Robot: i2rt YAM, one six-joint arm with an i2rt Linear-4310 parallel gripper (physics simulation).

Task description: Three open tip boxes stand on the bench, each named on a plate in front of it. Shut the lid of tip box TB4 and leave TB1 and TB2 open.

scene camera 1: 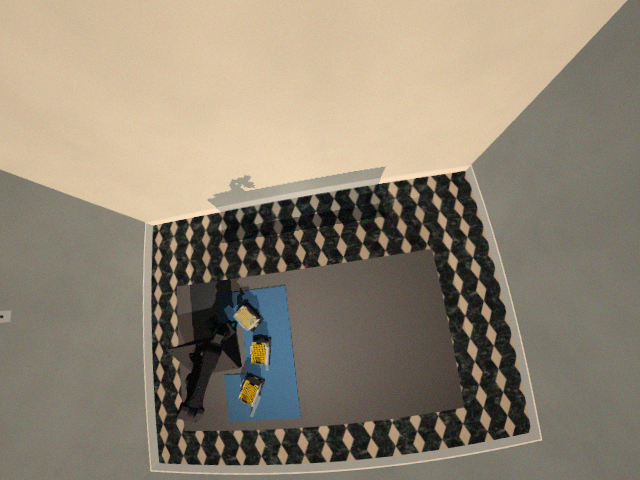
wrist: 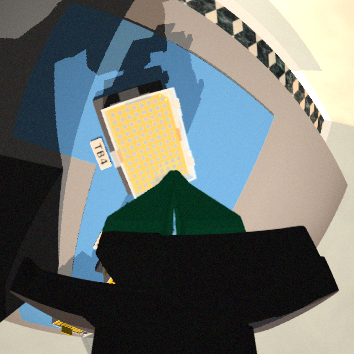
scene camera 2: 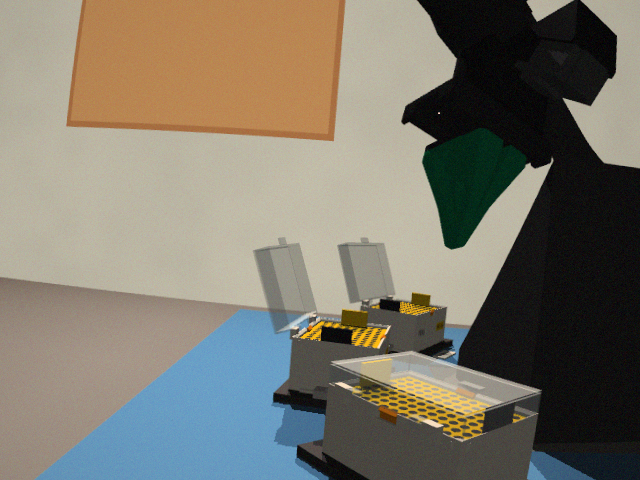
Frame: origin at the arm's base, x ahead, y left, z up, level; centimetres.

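Seen in the pictures: gripper, fingertip midpoint: [scene camera 1: 236, 321] [wrist: 173, 177] [scene camera 2: 454, 246]; arm's base at its link origin: [scene camera 1: 200, 362].
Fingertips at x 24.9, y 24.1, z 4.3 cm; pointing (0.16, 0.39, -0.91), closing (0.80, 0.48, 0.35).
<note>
Offsets run from my fingertips to a thing's top centre. "*": to the spot under its first point. Level surfaces: height alone.
Tip box TB4 {dz -8.9, dx -0.3, dy -0.1 cm} [scene camera 1: 247, 317] [scene camera 2: 382, 434] [wrist: 145, 145] has its clear lid {* dz -8.9, dx +0.1, dy +1.3 cm} [scene camera 2: 439, 379] lying flat over the yellow tip rack; its name plate {* dz -16.4, dx -4.1, dy -4.0 cm} [wrist: 100, 153] reads TB4. The middle tip box {dz -10.0, dx +7.2, dy -19.4 cm} [scene camera 1: 259, 353] [scene camera 2: 310, 364] stands open, its lid {* dz -6.6, dx +15.6, dy -20.6 cm} [scene camera 2: 284, 286] tilted up and back. The farther tip box {dz -10.0, dx +0.8, dy -41.3 cm} [scene camera 1: 250, 392] [scene camera 2: 403, 328] is also open, with its lid [scene camera 2: 367, 271] raised. I cannot read which is TB1 or TB2. My gripper [scene camera 2: 454, 246] [wrist: 173, 177] is shut and empty, its green fingertips above TB4's level and apart from the lid. It hides part of the wrist view.
The boxes stand on a blue mat {dz -16.6 cm} [scene camera 1: 283, 382] [scene camera 2: 170, 413] [wrist: 230, 125] on the grey-brown bench {dz -17.0 cm} [scene camera 1: 372, 330]. The black arm [scene camera 1: 204, 369] reaches along the left of the boxes. An orange board [scene camera 2: 206, 67] hangs on the wall behind.
</note>
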